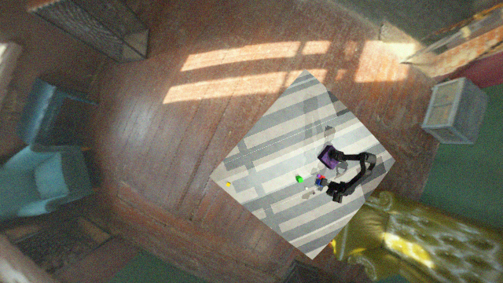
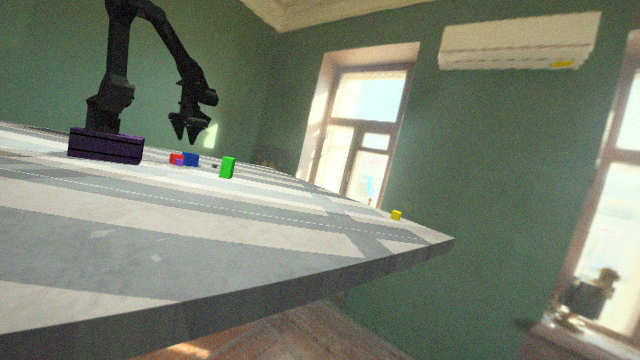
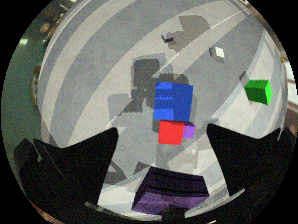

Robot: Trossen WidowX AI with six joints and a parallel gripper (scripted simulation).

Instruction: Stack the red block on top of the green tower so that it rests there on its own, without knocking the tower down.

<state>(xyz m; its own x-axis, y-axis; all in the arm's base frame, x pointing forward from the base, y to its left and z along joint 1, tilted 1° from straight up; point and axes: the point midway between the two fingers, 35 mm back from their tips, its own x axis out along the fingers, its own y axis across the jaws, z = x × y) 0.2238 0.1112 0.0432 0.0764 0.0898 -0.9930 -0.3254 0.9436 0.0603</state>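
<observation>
The red block lies 2 cm behind my gripper tip, 2 cm to the right of it and 7 cm below it. Round my gripper tip: blue block 2 cm ahead, 1 cm to the right, 6 cm below; small yellow block 53 cm ahead, 63 cm to the right, 7 cm below.
</observation>
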